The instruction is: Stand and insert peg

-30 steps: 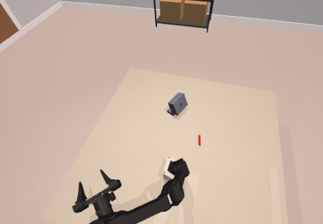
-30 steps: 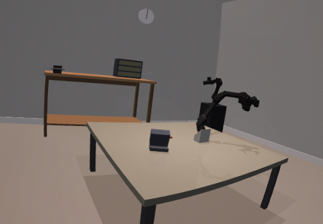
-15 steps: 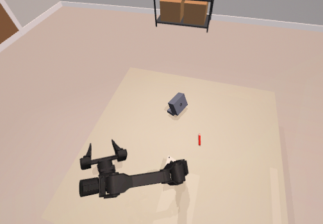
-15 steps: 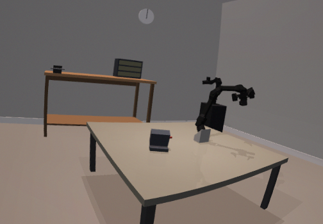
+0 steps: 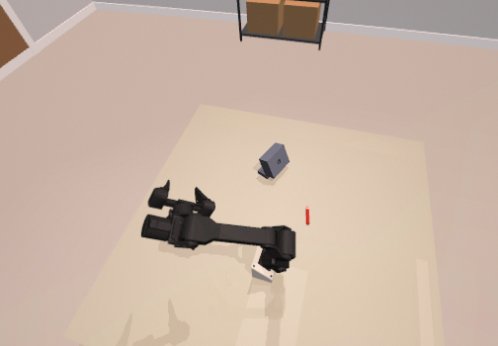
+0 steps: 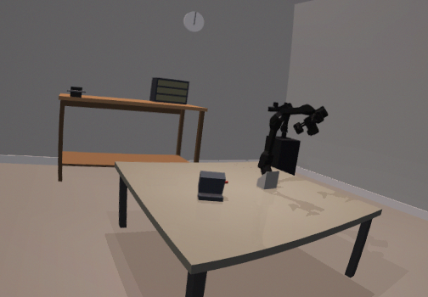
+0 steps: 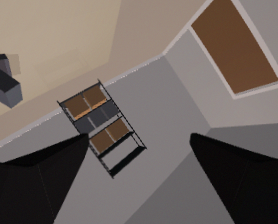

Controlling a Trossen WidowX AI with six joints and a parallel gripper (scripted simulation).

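My gripper tip is now 440 mm above the red peg, 380 mm to the left of it and 270 mm short of it. Round my gripper tip: grey sloped panel (440 mm ahead, 360 mm below, 170 mm to the right).
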